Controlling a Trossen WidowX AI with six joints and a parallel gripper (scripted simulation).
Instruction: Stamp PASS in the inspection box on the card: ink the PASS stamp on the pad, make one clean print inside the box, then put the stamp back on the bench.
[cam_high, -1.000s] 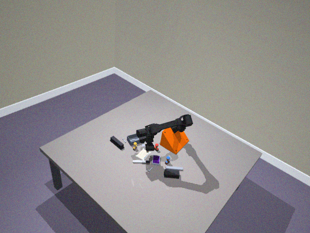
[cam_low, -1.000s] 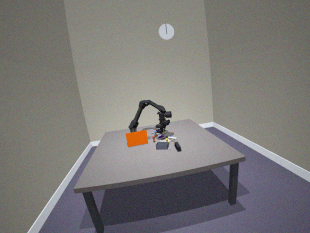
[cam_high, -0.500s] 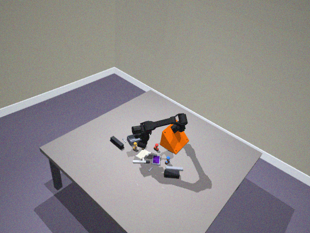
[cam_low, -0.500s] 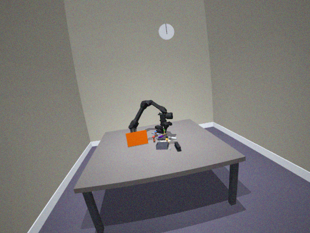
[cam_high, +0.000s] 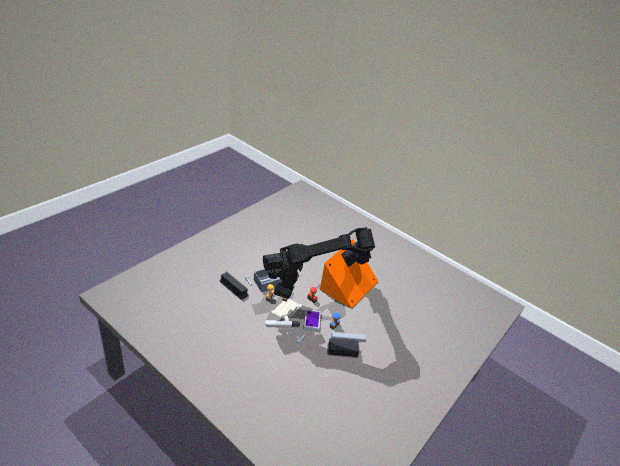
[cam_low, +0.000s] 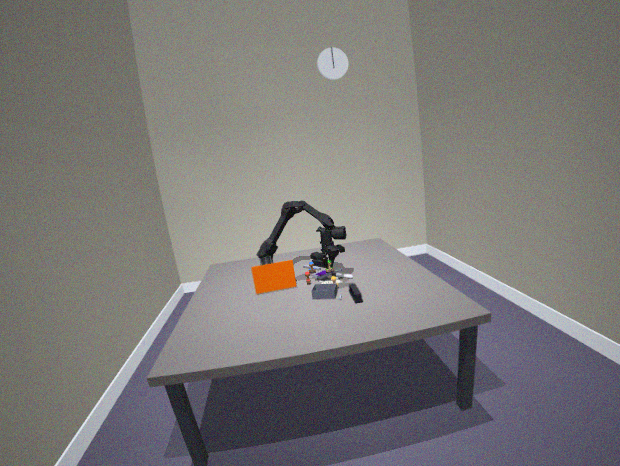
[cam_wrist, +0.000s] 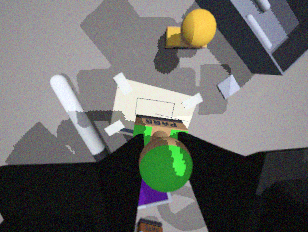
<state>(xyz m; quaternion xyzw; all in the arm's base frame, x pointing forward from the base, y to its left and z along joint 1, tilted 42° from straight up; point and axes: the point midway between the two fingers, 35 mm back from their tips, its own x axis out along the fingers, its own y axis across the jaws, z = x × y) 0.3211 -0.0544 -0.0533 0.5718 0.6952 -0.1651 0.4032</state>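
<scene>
The cream card lies 9 cm below my gripper tip and 1 cm to the left of it. The rest, counted from my gripper tip: green-knobbed PASS stamp (right at my gripper tip); yellow-knobbed stamp (9 cm to the right, 6 cm below); white marker (7 cm below, 6 cm to the left, 6 cm ahead).
</scene>
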